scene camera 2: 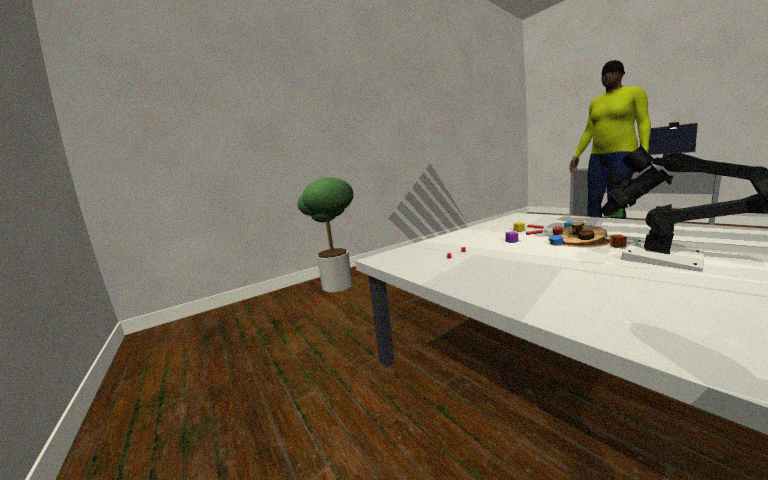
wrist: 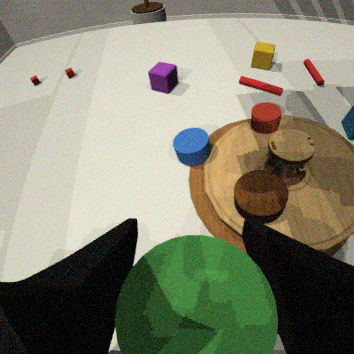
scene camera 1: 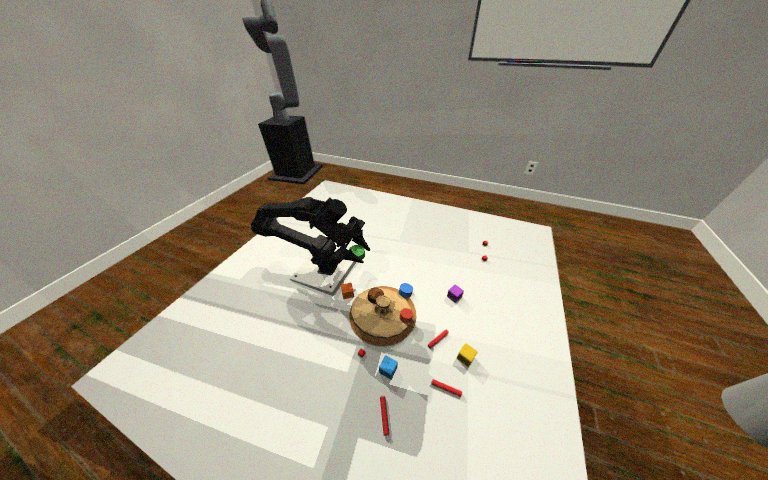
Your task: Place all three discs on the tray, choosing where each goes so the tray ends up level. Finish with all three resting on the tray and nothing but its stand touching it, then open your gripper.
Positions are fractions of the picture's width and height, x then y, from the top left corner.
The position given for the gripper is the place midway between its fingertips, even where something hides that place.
The gripper (scene camera 2: 0.78,0.44) carries a green disc (wrist: 0.55,0.81); nothing else touches it. On the table rests a purple cube (wrist: 0.46,0.22). Further things: a red disc (wrist: 0.75,0.33).
The gripper also shows in the wrist view (wrist: 0.54,0.64).
